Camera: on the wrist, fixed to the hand. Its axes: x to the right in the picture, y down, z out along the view.
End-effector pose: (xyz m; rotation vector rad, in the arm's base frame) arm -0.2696 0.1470 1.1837 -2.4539 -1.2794 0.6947
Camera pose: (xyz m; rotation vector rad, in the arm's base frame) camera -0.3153 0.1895 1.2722 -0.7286 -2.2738 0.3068
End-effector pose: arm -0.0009 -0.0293 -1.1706 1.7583 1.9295 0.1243
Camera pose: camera -0.1082 -0.0423 -1.1637 -0.0145 2.7672 -0.6436
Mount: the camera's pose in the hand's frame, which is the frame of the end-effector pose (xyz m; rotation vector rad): -0.0124 -0.0959 -0.0487 0.2335 -0.0012 -1.5397
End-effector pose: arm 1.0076 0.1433 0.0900 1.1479 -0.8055 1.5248
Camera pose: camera 1.0876 0.2081 0.0566 1.3661 0.3478 0.2876
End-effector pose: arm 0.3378 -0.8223 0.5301 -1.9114 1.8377 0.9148
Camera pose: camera 0.4424 -0.8336 0.5558 -2.2849 0.0681 0.1128
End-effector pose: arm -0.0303 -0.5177 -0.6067 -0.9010 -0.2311 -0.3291
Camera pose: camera -0.0748 -0.6095 -0.5704 -0.3253 -0.9331 -1.6765
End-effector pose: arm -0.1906 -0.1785 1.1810 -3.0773 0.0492 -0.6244
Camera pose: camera -0.2181 -0.0820 1.2217 2.1782 2.1221 0.4399
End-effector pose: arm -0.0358 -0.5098 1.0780 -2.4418 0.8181 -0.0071
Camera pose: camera -0.0013 -0.4645 1.1701 -2.2121 -1.1067 -0.6061
